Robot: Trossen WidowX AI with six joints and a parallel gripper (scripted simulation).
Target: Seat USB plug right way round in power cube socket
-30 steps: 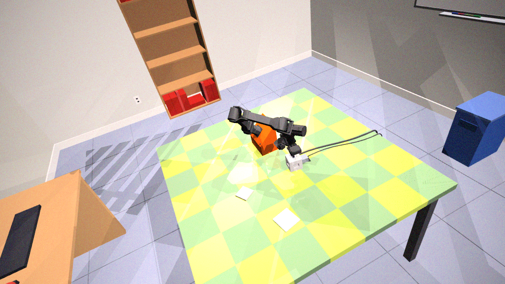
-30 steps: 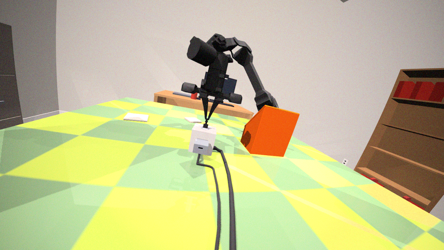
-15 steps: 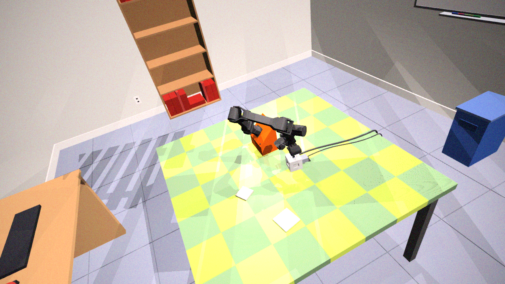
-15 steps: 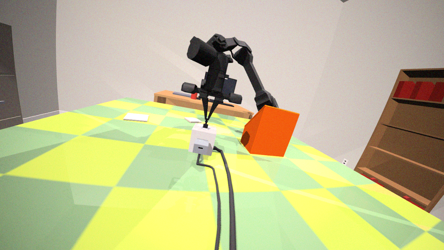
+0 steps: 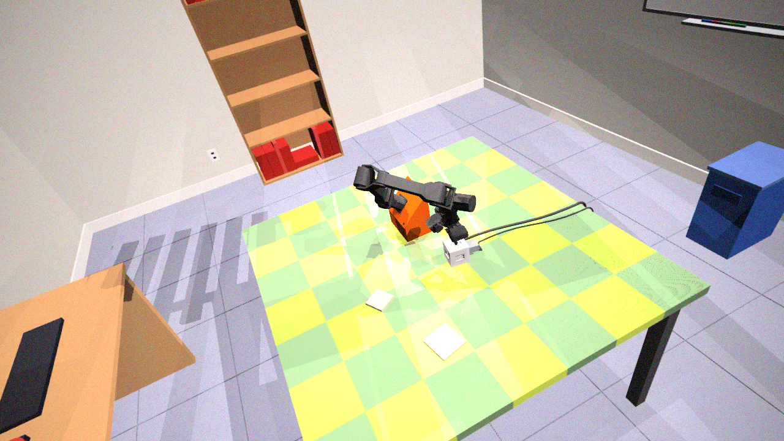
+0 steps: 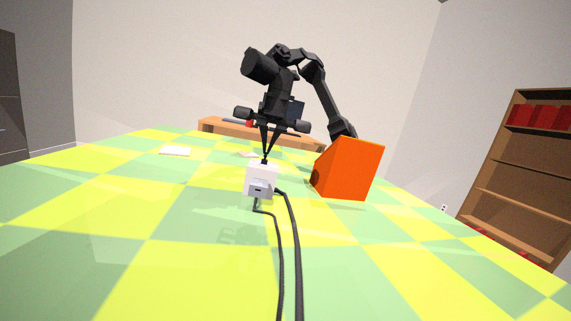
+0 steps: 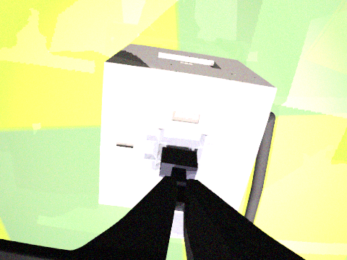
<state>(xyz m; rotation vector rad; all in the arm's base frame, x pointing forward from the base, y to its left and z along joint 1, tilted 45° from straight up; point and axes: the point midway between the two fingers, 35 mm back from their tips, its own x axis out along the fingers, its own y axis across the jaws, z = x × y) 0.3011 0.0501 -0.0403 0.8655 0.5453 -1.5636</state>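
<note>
Right now my gripper tip is 20 mm above the USB plug. The rest, counted from my gripper tip: USB socket 40 mm below.
</note>
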